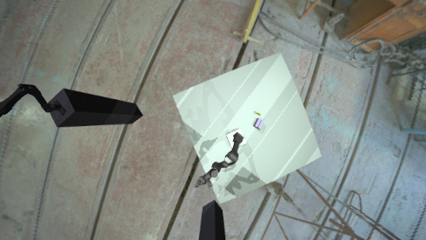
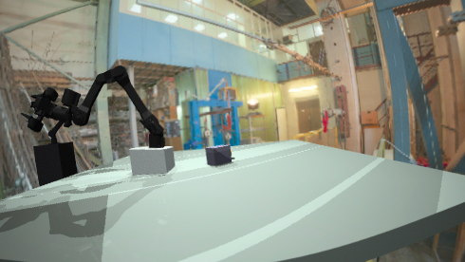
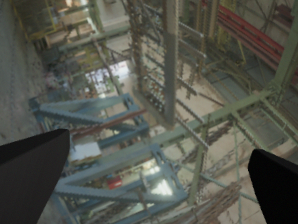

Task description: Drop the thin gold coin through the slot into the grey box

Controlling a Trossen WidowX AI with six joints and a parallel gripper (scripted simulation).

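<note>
My gripper tip is 870 mm short of the gold coin, 300 mm above it and 170 mm to the right of it.
</note>
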